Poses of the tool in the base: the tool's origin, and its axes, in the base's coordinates. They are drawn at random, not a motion.
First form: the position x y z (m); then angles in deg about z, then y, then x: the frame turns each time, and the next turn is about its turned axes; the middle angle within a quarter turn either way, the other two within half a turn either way.
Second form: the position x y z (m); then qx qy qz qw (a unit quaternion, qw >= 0). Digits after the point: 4 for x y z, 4 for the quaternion.
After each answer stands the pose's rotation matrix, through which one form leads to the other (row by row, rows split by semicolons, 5 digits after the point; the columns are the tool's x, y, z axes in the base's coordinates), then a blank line. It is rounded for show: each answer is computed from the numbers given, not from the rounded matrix.
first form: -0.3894 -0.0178 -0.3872 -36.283 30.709 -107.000
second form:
-0.3894 -0.0178 -0.3872 -0.6876 0.3910 0.0237 0.6114
0.69307 -0.56669 0.44556; -0.50879 0.05332 0.85924; -0.51068 -0.82220 -0.25137

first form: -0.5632 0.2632 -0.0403 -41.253 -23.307 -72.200
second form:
-0.5632 0.2632 -0.0403 -0.5976 0.0505 -0.3902 0.6987
0.69046 0.48479 0.53689; -0.60558 -0.01858 0.79557; 0.39566 -0.87443 0.28075

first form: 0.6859 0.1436 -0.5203 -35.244 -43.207 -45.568
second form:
0.6859 0.1436 -0.5203 -0.4459 -0.2145 -0.3954 0.7738
0.59528 0.80325 0.02063; -0.42061 0.28963 0.85977; 0.68464 -0.52048 0.51026

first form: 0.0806 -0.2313 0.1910 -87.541 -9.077 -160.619
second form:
0.0806 -0.2313 0.1910 -0.7188 0.6701 -0.1724 0.0672
0.04237 -0.94022 0.33793; -0.98657 -0.09278 -0.13445; 0.15776 -0.32769 -0.93152

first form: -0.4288 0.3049 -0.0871 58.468 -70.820 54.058
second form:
-0.4288 0.3049 -0.0871 0.5753 -0.2695 0.5843 0.5049
0.17182 -0.90020 0.40014; 0.28003 -0.34480 -0.89593; 0.94449 0.26599 0.19284

